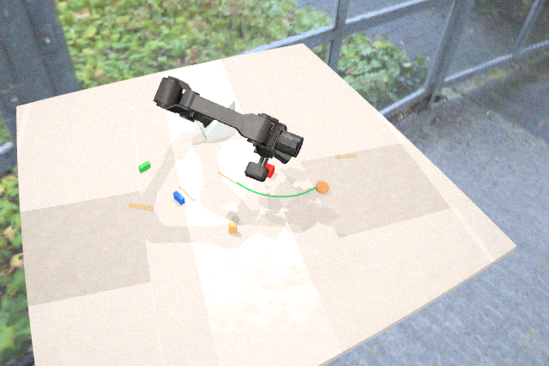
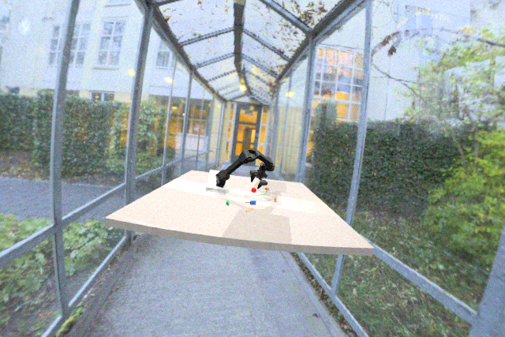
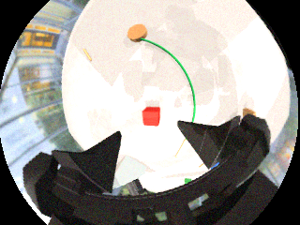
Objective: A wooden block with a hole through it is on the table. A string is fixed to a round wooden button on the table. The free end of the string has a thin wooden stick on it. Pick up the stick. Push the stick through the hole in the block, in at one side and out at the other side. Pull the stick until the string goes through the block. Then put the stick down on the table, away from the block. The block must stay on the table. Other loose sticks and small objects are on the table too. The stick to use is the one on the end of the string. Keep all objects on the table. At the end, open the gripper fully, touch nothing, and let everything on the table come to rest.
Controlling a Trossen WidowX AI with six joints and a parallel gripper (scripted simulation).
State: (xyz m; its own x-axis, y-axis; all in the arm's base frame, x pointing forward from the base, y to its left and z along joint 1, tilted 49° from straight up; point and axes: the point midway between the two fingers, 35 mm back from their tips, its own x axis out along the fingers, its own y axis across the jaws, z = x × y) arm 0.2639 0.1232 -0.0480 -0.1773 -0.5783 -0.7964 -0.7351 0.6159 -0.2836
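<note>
Right now the red block is 40 mm below my gripper tip and 10 mm to the left of it. Round my gripper tip: wooden block: 180 mm ahead, 160 mm to the right, 40 mm below; then thin wooden stick: 110 mm to the right, 50 mm below, 10 mm behind; then round wooden button: 150 mm to the left, 110 mm ahead, 50 mm below.
</note>
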